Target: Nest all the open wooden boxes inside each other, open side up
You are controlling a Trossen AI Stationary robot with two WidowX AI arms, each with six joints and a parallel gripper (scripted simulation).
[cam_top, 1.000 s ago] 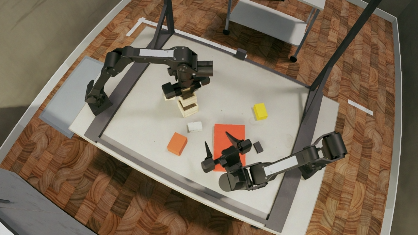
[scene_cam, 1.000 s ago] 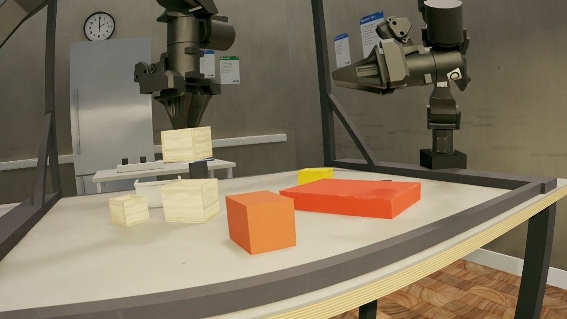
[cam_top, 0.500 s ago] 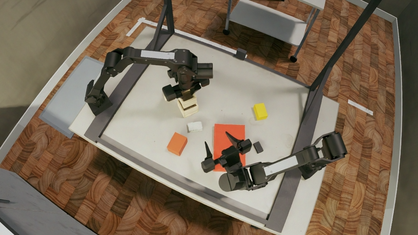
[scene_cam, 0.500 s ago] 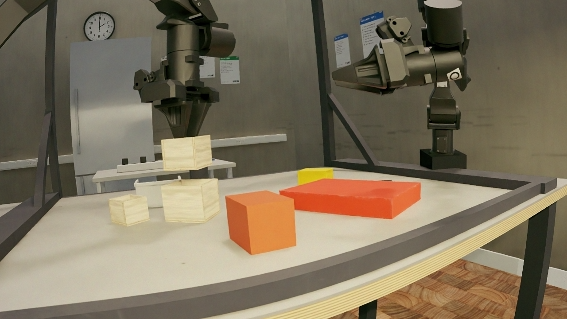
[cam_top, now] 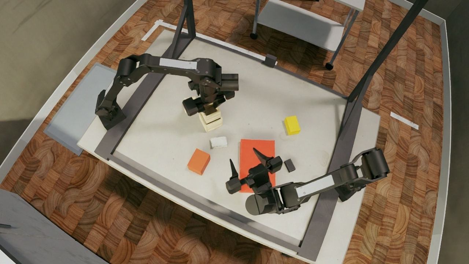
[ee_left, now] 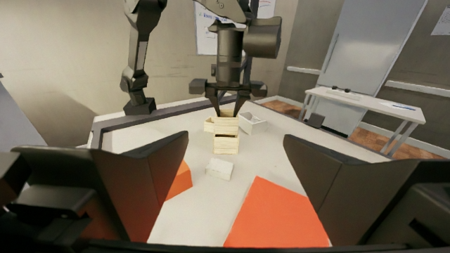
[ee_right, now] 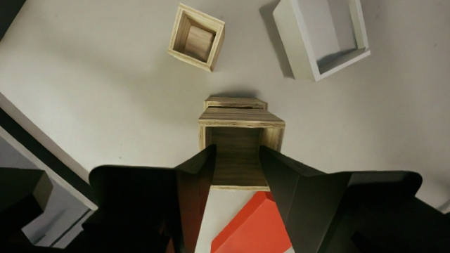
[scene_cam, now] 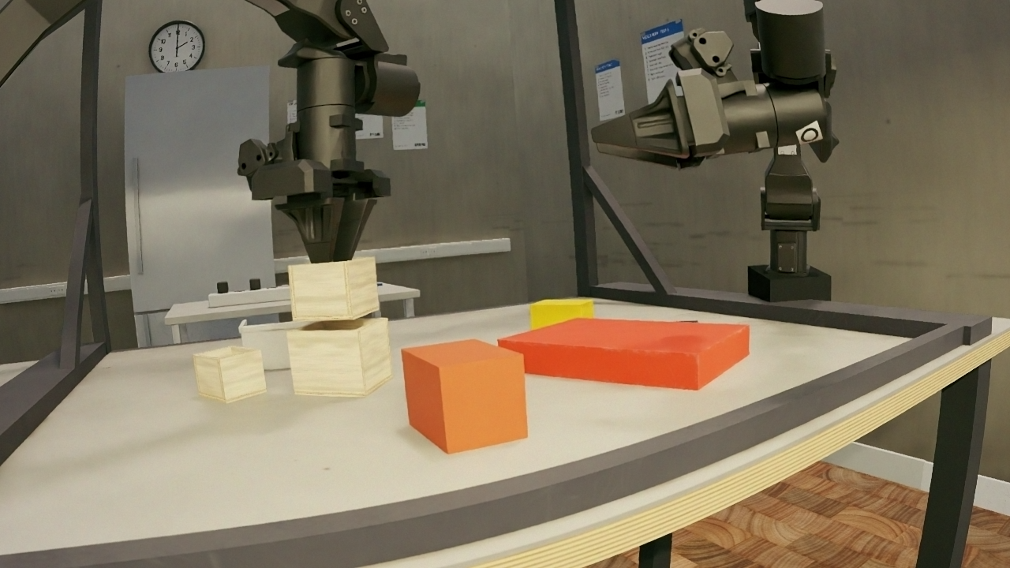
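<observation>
Now: the medium wooden box 5 cm below my right hand. Round my right hand: small wooden box: 4 cm behind, 11 cm to the right, 12 cm below; white tray: 17 cm behind, 1 cm to the right, 11 cm below; largest wooden box: 12 cm below.
</observation>
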